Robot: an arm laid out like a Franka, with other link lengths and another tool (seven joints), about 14 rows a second.
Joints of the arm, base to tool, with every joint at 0 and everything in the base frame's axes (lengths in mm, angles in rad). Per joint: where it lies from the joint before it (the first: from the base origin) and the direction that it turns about. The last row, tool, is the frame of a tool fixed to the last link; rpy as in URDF.
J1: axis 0 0 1 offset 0.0 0.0 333.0
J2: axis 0 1 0 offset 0.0 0.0 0.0
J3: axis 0 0 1 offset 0.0 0.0 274.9
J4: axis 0 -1 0 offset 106.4 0.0 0.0
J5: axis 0 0 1 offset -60.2 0.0 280.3
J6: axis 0 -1 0 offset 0.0 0.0 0.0
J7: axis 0 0 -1 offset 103.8 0.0 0.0
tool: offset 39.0 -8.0 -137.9 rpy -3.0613 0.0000 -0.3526
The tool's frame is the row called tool.
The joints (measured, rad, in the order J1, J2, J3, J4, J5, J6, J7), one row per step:
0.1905, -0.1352, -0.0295, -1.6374, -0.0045, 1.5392, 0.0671
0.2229, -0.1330, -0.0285, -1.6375, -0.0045, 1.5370, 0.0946
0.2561, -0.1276, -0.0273, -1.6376, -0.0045, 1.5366, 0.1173
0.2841, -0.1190, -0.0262, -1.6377, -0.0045, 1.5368, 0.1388
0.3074, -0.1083, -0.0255, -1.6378, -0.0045, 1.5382, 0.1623
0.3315, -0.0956, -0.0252, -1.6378, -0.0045, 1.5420, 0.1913
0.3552, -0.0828, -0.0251, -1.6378, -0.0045, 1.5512, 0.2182
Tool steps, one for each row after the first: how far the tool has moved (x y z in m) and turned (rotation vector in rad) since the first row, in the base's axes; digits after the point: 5 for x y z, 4 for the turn. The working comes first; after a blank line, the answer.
Tool pose at each row, in the base's axes (x y z in m, rotation vector in rad; the steps are taken from these numbers as rounded here):
0.48666, 0.06685, 0.56643, -3.0259, 0.3915, -0.0701
0.48426, 0.08205, 0.56498, -3.0276, 0.3830, -0.0628
0.48222, 0.09809, 0.56223, -3.0313, 0.3658, -0.0534
0.48099, 0.11180, 0.55798, -3.0356, 0.3551, -0.0408
0.48054, 0.12317, 0.55285, -3.0393, 0.3552, -0.0275
0.48041, 0.13477, 0.54708, -3.0422, 0.3631, -0.0156
0.48072, 0.14645, 0.54197, -3.0435, 0.3682, -0.0111

-0.00240, 0.01520, -0.00145, 0.0000, 0.0046, 0.0059
-0.00444, 0.03124, -0.00420, -0.0009, 0.0104, 0.0176
-0.00567, 0.04495, -0.00845, -0.0028, 0.0186, 0.0251
-0.00612, 0.05632, -0.01358, -0.0052, 0.0277, 0.0257
-0.00625, 0.06792, -0.01935, -0.0078, 0.0361, 0.0210
-0.00594, 0.07960, -0.02446, -0.0092, 0.0394, 0.0179

